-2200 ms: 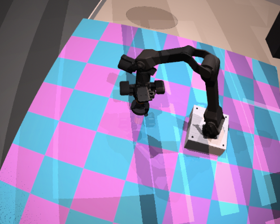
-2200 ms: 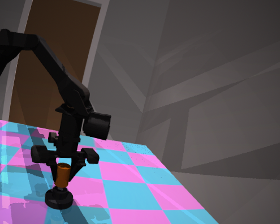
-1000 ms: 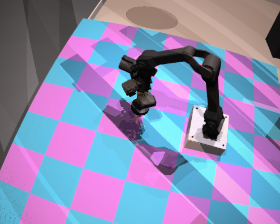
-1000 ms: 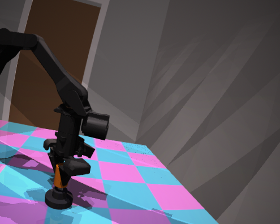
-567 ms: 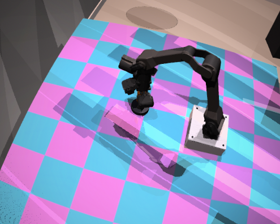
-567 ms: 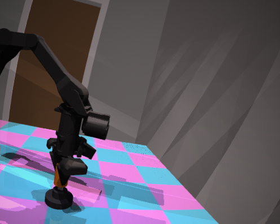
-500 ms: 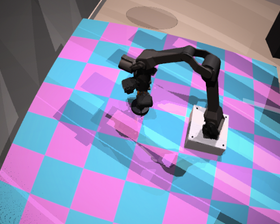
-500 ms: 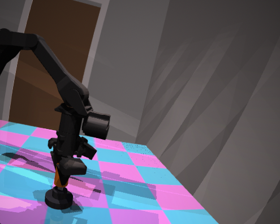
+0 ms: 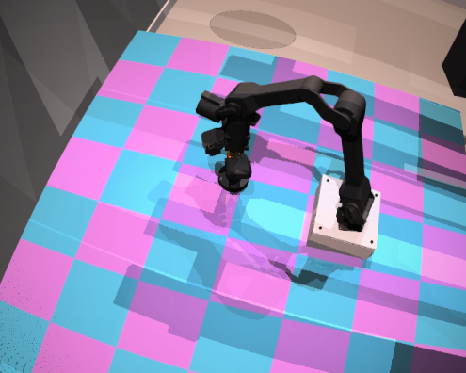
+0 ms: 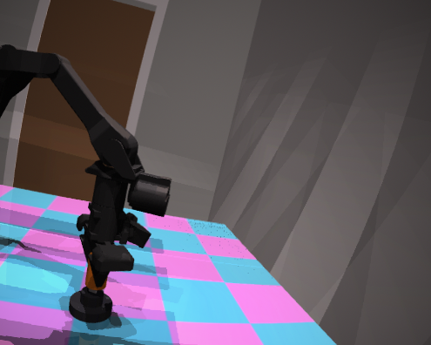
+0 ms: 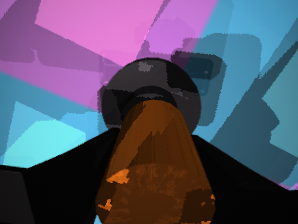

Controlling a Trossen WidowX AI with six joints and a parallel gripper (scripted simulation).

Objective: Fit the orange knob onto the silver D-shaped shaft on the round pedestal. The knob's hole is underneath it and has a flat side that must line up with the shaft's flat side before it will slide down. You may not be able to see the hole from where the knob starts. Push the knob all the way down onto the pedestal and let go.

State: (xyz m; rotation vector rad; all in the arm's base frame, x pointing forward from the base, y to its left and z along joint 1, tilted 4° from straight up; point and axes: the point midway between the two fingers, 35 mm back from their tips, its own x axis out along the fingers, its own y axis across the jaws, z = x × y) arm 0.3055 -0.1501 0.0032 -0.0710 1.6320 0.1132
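The round pedestal lies 4 cm below my gripper tip. Also, from my gripper tip: orange knob (3 cm above).
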